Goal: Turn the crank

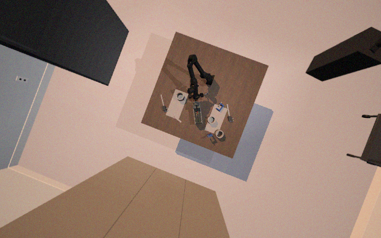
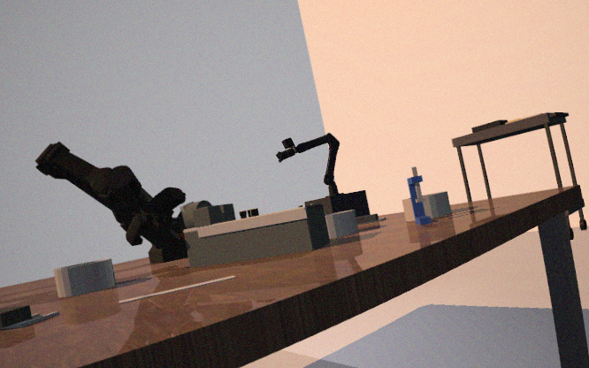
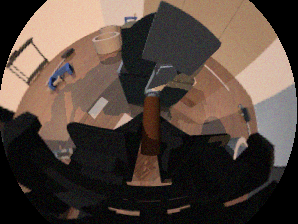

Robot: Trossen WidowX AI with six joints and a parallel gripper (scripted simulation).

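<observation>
Right now the red pointer is 120 mm ahead of my gripper tip, 80 mm to the left of it and 50 mm above it. From my gripper tip the other things lie so: crank handle (30 mm above, 10 mm to the right, 10 mm behind); then thin white rod (320 mm ahead, 120 mm to the right, 30 mm below).
</observation>
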